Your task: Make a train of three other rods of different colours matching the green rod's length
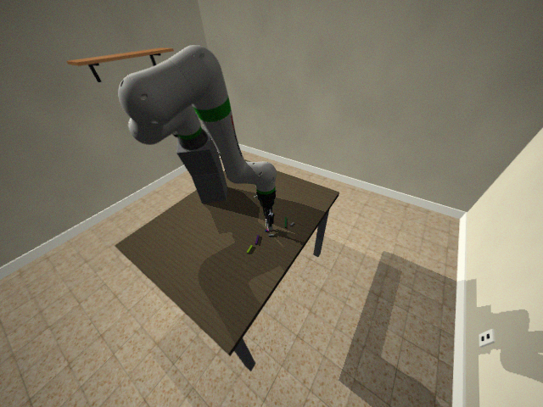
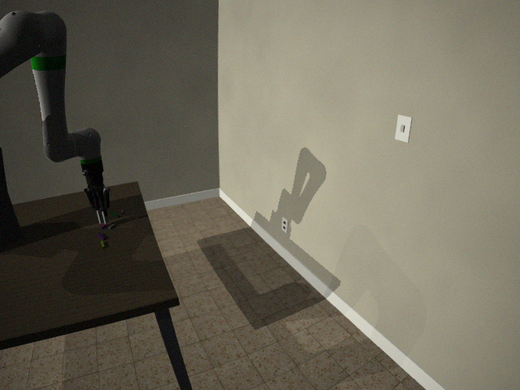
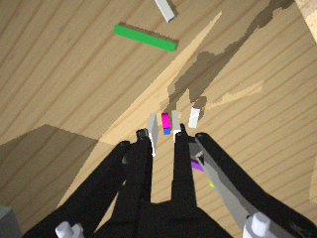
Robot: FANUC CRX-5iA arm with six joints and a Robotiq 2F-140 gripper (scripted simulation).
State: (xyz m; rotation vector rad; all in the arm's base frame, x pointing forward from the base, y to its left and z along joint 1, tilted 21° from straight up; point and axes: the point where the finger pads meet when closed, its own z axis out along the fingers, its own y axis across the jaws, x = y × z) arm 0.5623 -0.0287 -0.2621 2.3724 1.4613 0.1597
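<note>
Right now my hand is 5 cm above the magenta rod. Also, from my hand: blue rod 5 cm below, 2 cm to the right, 1 cm behind; then green rod 10 cm to the left, 5 cm below, 4 cm ahead; then purple rod 10 cm to the right, 5 cm below, 1 cm behind.
</note>
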